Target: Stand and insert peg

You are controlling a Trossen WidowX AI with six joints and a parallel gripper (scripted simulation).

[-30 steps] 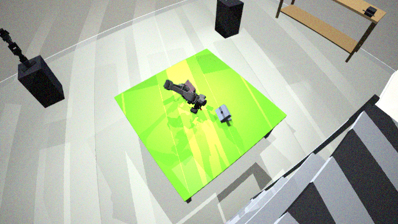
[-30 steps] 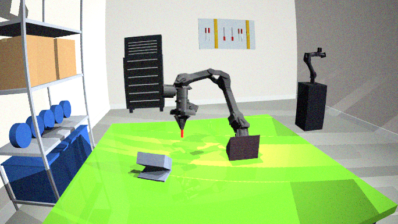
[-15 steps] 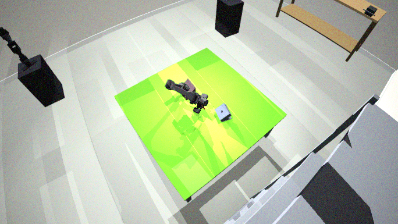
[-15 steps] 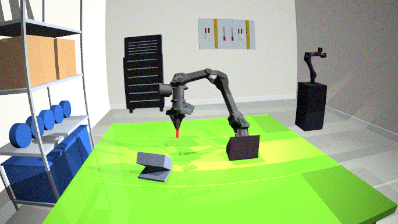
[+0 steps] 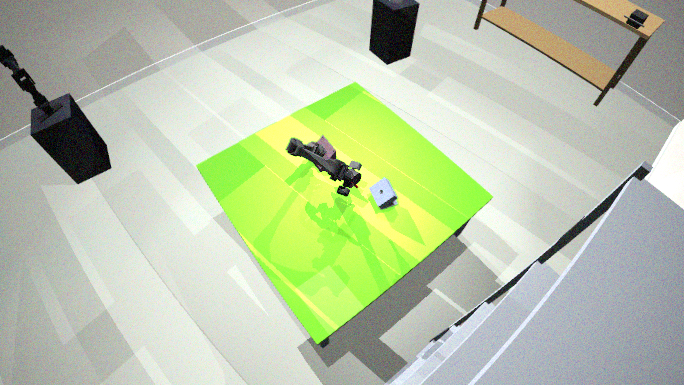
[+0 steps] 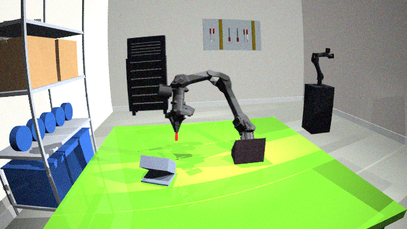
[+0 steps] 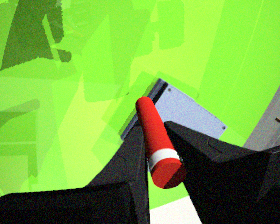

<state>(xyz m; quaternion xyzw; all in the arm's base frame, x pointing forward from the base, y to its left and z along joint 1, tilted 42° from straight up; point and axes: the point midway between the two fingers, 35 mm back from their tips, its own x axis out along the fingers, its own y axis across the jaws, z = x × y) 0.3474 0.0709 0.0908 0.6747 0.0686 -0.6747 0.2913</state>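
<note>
Now: the grey sloped panel 140 mm to the left of my gripper tip, 100 mm below it and 80 mm ahead of it. From my gripper tip the other things lie so: red peg: 10 mm to the right, 10 mm above.
</note>
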